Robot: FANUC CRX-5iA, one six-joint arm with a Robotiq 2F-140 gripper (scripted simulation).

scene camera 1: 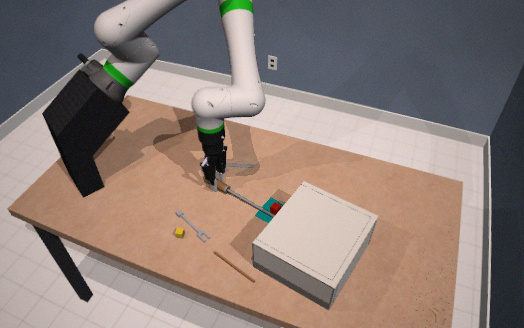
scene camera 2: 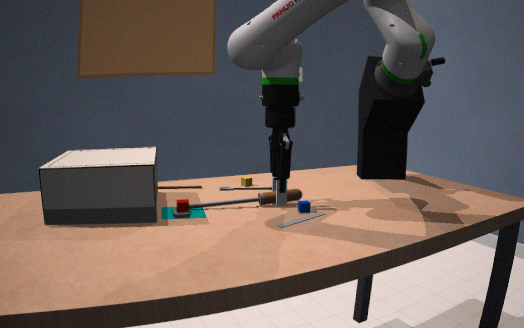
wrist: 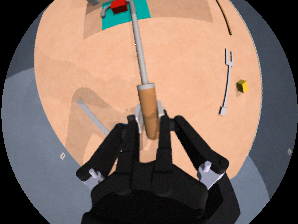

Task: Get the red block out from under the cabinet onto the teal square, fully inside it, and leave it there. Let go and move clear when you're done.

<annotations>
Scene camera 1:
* gripper: 217, 186
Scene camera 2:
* gripper: 279, 203
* long hook tool: 264, 198
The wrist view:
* gripper: 150, 108
</annotations>
